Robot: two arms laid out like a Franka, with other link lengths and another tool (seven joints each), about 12 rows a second.
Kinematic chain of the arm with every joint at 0, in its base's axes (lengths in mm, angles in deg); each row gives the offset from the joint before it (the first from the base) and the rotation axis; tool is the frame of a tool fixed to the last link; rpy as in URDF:
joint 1: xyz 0 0 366.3 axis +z
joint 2: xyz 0 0 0 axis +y
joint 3: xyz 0 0 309.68 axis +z
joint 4: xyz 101.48 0 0 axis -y
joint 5: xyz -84.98 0 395.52 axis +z
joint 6: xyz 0 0 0 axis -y
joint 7: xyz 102.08 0 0 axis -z
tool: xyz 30 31 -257.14 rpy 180 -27.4 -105.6
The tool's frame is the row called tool.
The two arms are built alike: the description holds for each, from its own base.
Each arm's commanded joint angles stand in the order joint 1, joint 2, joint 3, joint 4, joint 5, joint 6, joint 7.
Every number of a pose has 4 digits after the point. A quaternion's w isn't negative.
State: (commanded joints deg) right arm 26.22 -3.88 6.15 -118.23 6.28 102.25 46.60; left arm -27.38 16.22 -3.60 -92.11 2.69 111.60 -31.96
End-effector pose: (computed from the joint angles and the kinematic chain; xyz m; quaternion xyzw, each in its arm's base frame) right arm 0.4642 0.3216 0.3154 0.4792 -0.8181 0.0714 0.3098; left arm 0.6379 -0.3214 0.3428 0.5835 -0.7777 0.1649 0.1660
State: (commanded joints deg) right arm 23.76 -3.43 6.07 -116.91 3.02 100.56 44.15; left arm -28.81 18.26 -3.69 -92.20 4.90 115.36 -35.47
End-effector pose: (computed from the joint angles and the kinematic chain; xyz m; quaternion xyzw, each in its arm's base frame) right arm 0.4825 0.2915 0.3188 0.4816 -0.8128 0.0943 0.3140; left arm 0.6438 -0.3391 0.3264 0.5879 -0.7760 0.1756 0.1462
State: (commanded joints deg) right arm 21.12 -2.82 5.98 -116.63 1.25 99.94 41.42; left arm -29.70 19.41 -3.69 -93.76 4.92 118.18 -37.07
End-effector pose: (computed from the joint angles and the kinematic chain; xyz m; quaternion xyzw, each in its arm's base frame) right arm 0.4962 0.2630 0.3142 0.4831 -0.8081 0.1033 0.3208; left arm 0.6392 -0.3505 0.3036 0.5908 -0.7729 0.1786 0.1471
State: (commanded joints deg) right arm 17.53 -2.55 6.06 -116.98 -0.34 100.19 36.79; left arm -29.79 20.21 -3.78 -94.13 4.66 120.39 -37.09
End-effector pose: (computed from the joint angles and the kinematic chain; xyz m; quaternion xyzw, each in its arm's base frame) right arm 0.5109 0.2288 0.3090 0.4936 -0.8002 0.1100 0.3225; left arm 0.6425 -0.3572 0.2948 0.5874 -0.7733 0.1878 0.1476
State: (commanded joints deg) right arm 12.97 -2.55 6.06 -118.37 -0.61 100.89 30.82; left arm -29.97 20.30 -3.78 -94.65 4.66 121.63 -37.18
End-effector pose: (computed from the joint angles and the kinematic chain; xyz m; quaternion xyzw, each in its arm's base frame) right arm 0.5202 0.1884 0.2987 0.5064 -0.7919 0.1024 0.3255; left arm 0.6429 -0.3608 0.2917 0.5849 -0.7741 0.1928 0.1466
